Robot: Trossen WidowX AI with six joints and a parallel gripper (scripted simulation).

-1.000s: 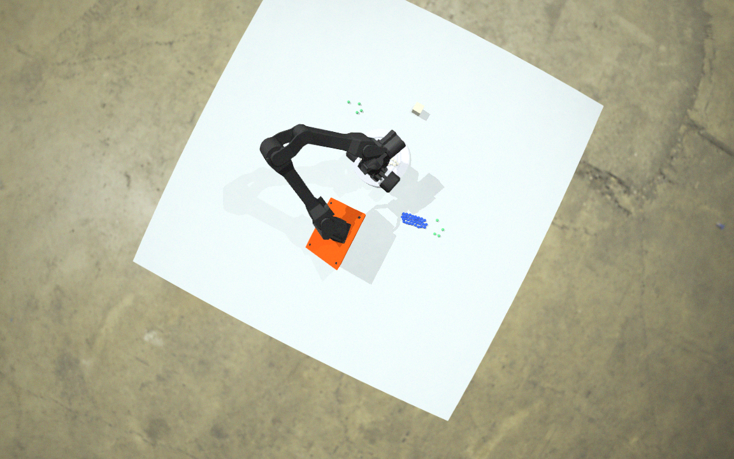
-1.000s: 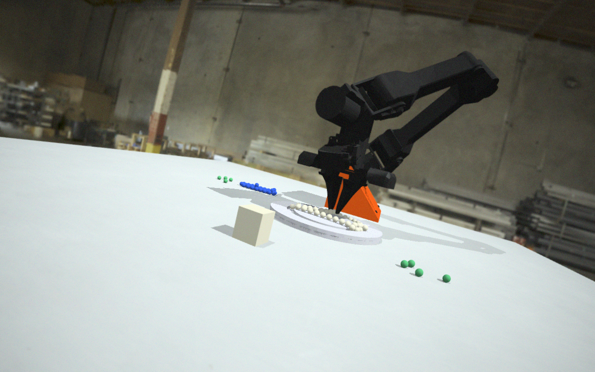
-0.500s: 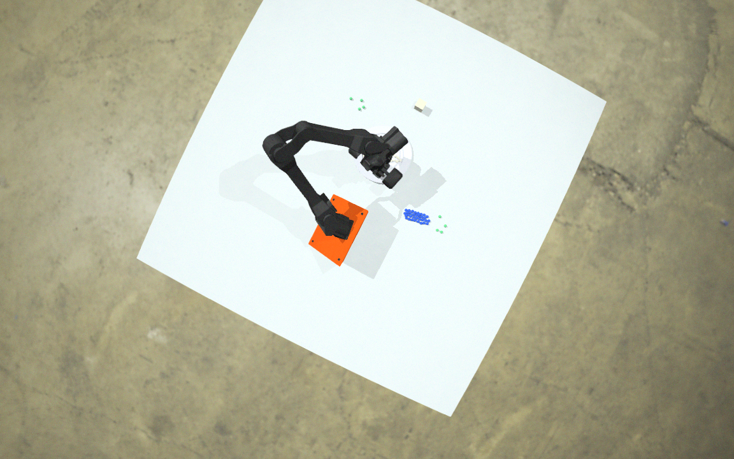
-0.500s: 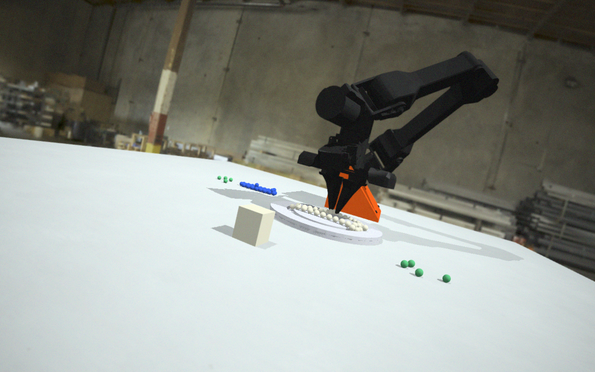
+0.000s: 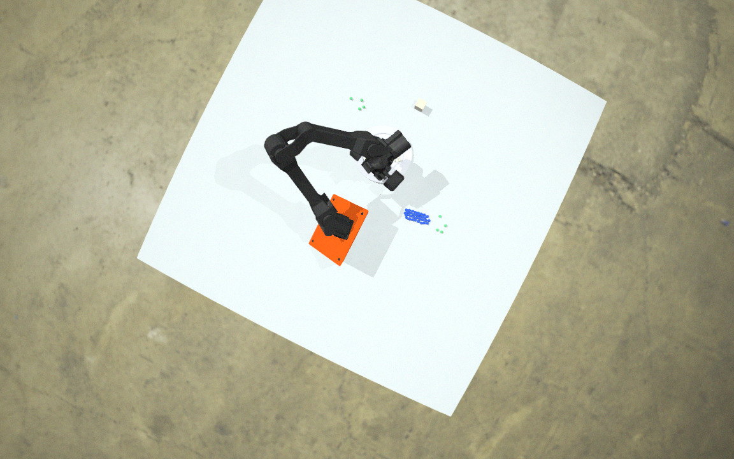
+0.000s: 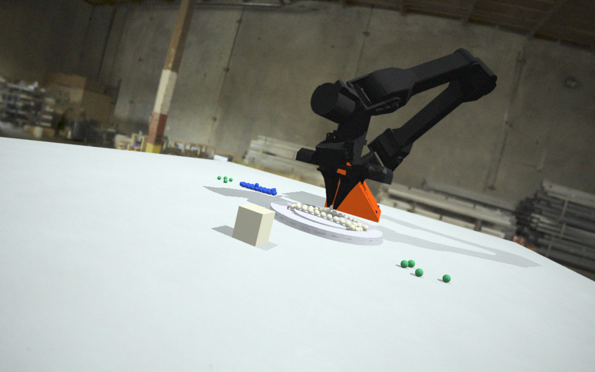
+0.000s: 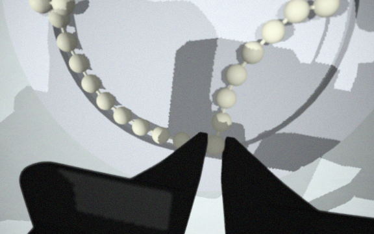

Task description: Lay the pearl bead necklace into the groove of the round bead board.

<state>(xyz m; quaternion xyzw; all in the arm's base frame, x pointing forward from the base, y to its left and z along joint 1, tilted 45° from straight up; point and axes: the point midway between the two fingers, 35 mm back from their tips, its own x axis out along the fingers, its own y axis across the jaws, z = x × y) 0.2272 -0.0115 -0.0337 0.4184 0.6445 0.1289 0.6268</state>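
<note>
The round bead board lies 60 mm ahead of my gripper tip and 10 mm below it. Round my gripper tip: cream cube 260 mm ahead, 70 mm to the right.
</note>
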